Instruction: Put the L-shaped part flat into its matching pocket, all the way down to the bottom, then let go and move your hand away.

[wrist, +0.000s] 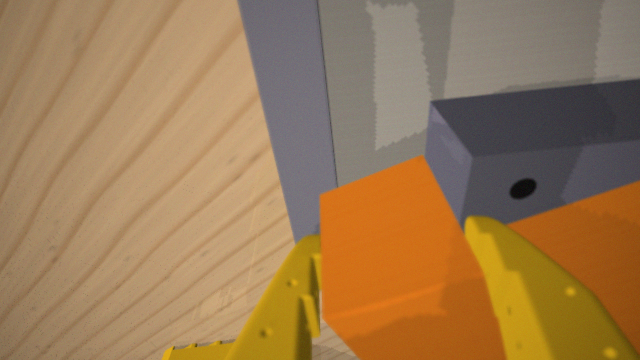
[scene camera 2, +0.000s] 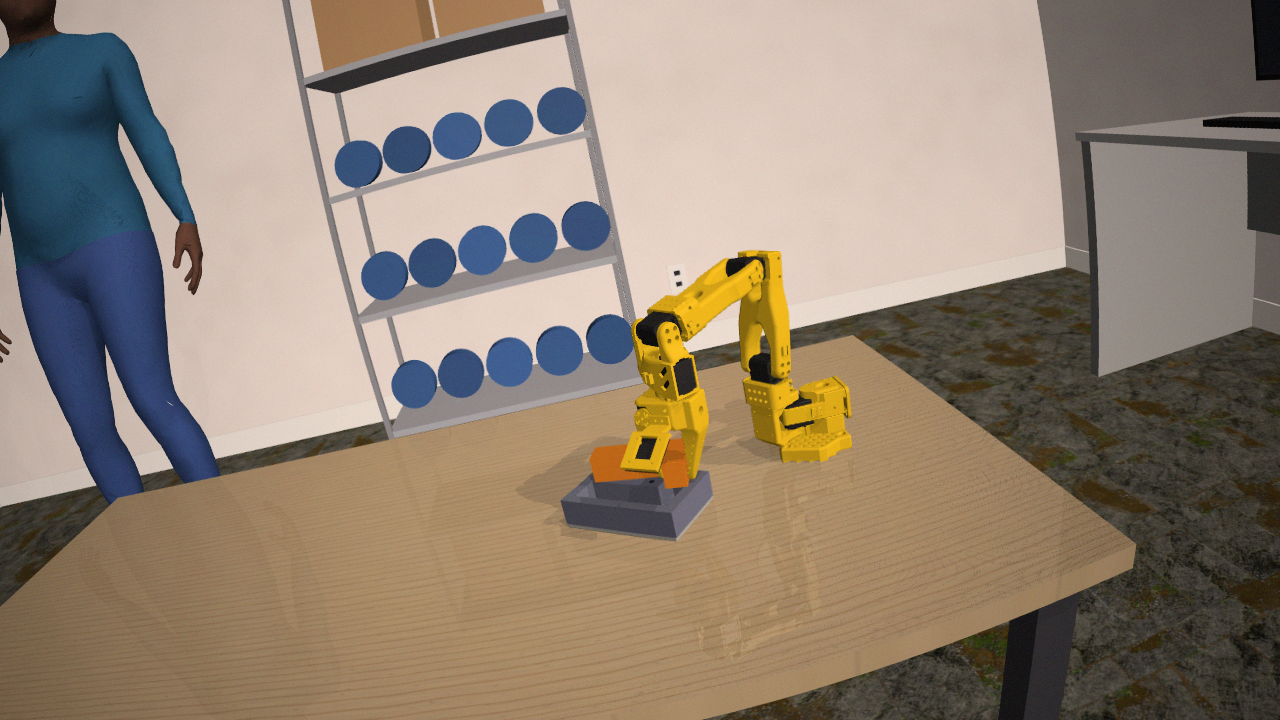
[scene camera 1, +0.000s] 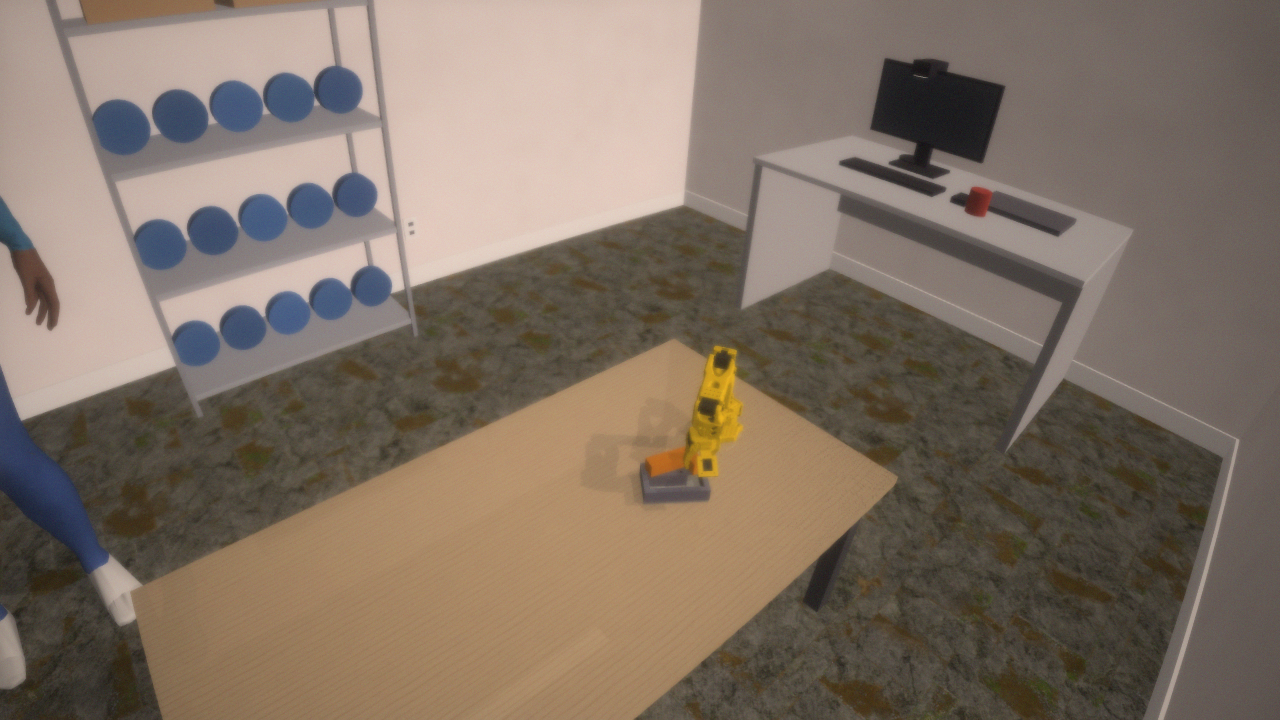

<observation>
The gripper touches an orange L-shaped part (scene camera 2: 605, 462). Further things: a grey pocket block (scene camera 2: 643, 507).
The orange L-shaped part also shows in the wrist view (wrist: 397, 269) and in scene camera 1 (scene camera 1: 658, 464). The grey pocket block shows as well in the wrist view (wrist: 516, 115) and in scene camera 1 (scene camera 1: 678, 486).
</observation>
